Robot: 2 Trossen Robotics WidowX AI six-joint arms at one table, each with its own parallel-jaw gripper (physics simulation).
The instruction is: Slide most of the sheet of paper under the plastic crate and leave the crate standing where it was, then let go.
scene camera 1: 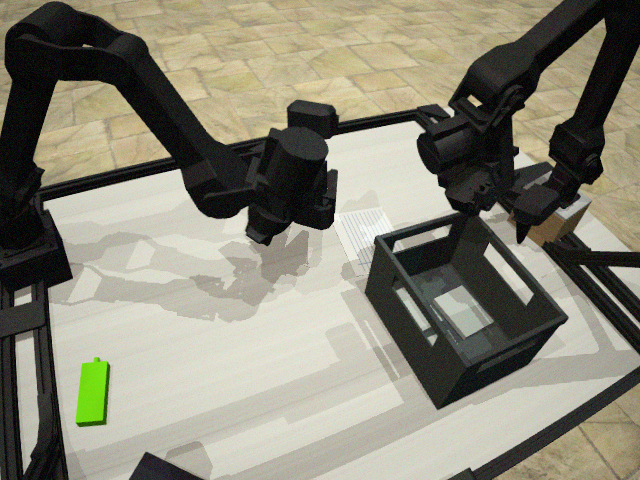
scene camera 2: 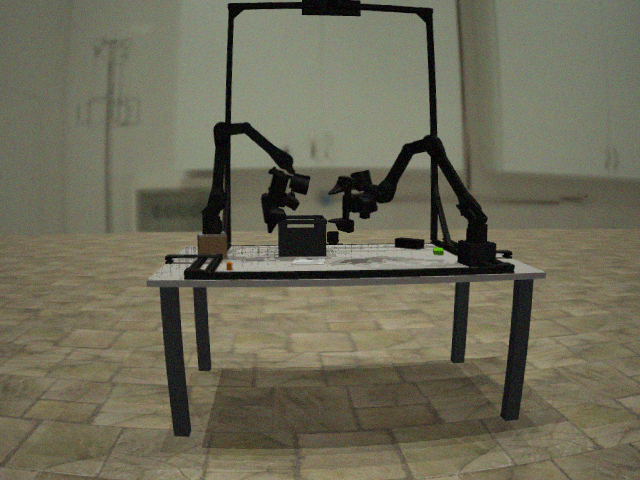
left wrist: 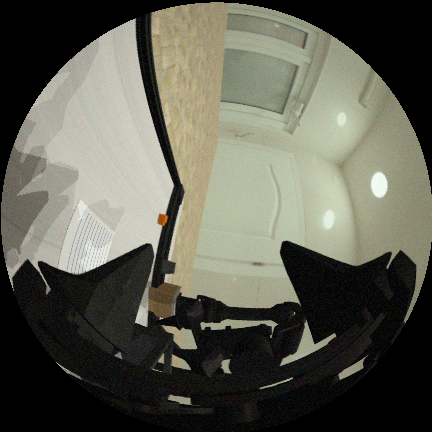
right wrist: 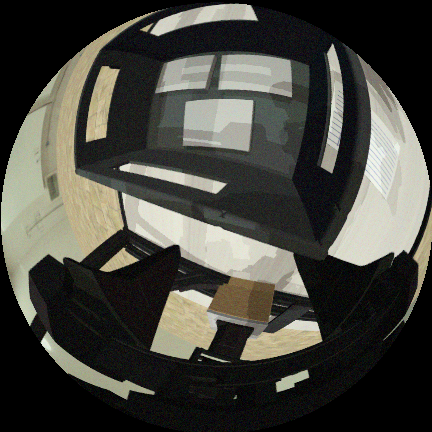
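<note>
The dark crate (scene camera 1: 381, 279) (scene camera 2: 302, 245) stands upright on the table. The lined white sheet of paper (scene camera 1: 356, 232) (scene camera 2: 308, 261) (left wrist: 90, 245) (right wrist: 384, 155) lies flat beside it, reaching its rear left side in scene camera 1. The crate hides part of that area, so I cannot tell how much paper is underneath. My right gripper (scene camera 1: 494, 226) (right wrist: 239, 251) is open and empty at the crate's rear rim; one finger overlaps a corner, contact unclear. My left gripper (scene camera 2: 333, 207) (left wrist: 217, 249) is open and empty, raised above the table beside the paper and crate.
A brown box (scene camera 1: 573, 222) (scene camera 2: 211, 244) (right wrist: 245, 297) stands by the right arm's base. A small orange block (scene camera 2: 229, 265) (left wrist: 162, 219) lies near the table rail. A green block (scene camera 1: 93, 392) (scene camera 2: 438, 251) and a black box (scene camera 1: 165, 470) (scene camera 2: 409, 242) lie farther away.
</note>
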